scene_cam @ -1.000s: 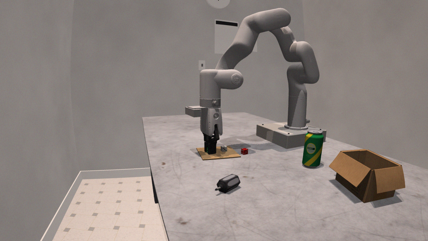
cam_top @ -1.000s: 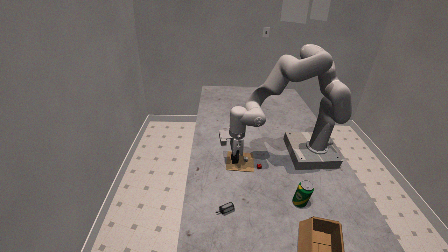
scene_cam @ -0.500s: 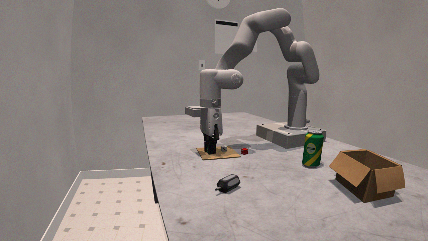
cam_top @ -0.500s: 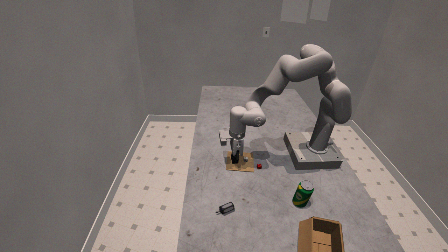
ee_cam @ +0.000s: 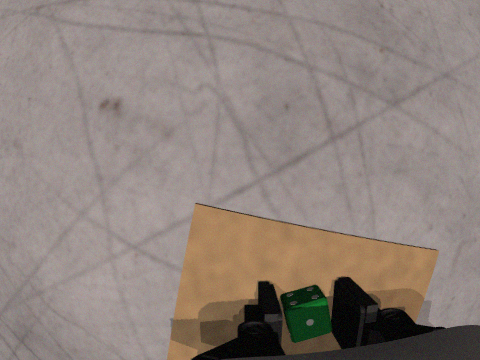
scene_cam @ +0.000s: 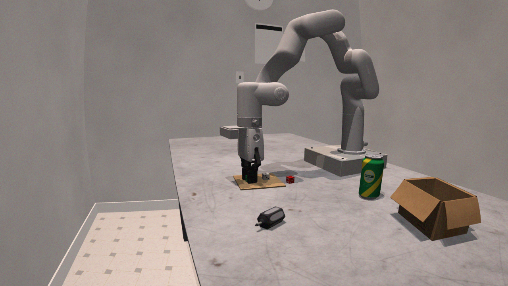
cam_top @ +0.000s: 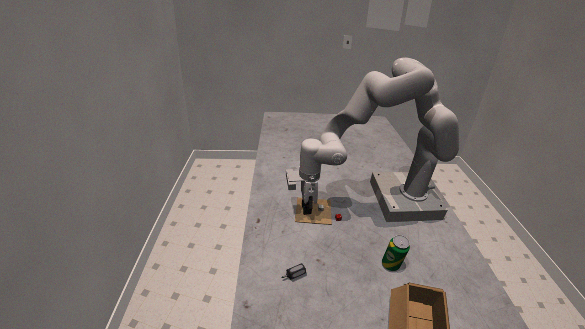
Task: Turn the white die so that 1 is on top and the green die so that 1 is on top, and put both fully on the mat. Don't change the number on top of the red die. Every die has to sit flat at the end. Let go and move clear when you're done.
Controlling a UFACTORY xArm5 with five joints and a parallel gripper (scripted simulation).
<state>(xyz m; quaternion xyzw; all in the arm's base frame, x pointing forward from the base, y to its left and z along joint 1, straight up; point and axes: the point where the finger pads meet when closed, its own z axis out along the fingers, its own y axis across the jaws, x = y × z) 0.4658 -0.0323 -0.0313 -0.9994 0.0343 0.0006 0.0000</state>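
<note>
Now: hand 10 mm above the green die. Also, from my hand: tan mat 30 mm behind, 20 mm below; then red die 110 mm behind, 60 mm to the left, 20 mm below; then white die 60 mm behind, 10 mm below.
</note>
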